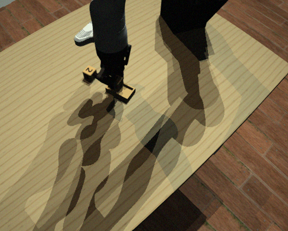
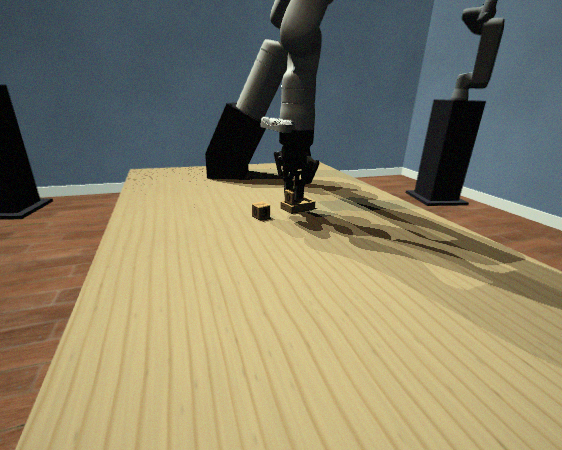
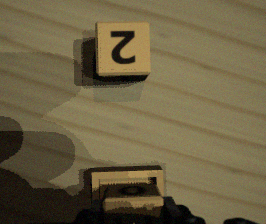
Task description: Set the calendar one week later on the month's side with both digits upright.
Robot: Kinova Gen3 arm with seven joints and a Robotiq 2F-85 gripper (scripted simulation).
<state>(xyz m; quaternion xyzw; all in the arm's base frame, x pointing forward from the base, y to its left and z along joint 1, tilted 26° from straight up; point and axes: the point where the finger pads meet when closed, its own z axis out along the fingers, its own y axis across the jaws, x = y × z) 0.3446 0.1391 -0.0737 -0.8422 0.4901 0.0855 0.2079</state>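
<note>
My gripper is now 10 mm past the wooden tray, 10 mm to the right of it and 40 mm above it. From my hand the other things lie so: cube (50 mm ahead, 80 mm to the right, 30 mm below).
</note>
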